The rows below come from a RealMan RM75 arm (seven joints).
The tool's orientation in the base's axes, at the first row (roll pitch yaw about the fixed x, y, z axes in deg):
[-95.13, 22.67, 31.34]
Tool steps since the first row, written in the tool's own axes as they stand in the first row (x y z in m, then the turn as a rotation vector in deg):
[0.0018, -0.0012, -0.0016, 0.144, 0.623, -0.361]
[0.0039, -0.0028, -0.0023, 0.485, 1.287, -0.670]
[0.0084, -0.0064, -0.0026, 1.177, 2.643, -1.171]
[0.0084, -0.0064, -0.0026, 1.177, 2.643, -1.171]
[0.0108, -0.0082, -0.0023, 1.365, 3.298, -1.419]
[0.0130, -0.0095, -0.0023, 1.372, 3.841, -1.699]
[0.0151, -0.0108, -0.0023, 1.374, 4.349, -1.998]
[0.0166, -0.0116, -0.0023, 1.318, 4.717, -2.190]
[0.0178, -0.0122, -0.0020, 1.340, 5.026, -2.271]
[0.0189, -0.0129, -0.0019, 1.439, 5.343, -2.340]
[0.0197, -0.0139, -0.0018, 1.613, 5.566, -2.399]
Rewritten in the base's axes. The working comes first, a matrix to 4 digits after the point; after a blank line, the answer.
The tool's axes in the first row as the columns of a matrix, in the base's axes (used below as rounded here):
[0.7881, -0.2814, -0.5475]
[0.4799, -0.2760, 0.8328]
[-0.3854, -0.9190, -0.0825]

[0.0026, -0.0001, 0.0005, 0.136, -0.403, -0.598]
[0.0051, 0.0007, 0.0013, 0.387, -0.680, -1.314]
[0.0098, 0.0036, 0.0029, 0.825, -1.140, -2.786]
[0.0098, 0.0036, 0.0029, 0.825, -1.140, -2.786]
[0.0121, 0.0055, 0.0036, 0.925, -1.437, -3.440]
[0.0142, 0.0069, 0.0039, 0.931, -1.817, -3.918]
[0.0162, 0.0083, 0.0043, 0.953, -2.205, -4.361]
[0.0176, 0.0093, 0.0045, 0.910, -2.493, -4.662]
[0.0186, 0.0102, 0.0045, 0.885, -2.635, -4.948]
[0.0196, 0.0110, 0.0047, 0.912, -2.733, -5.272]
[0.0204, 0.0118, 0.0053, 1.018, -2.760, -5.539]

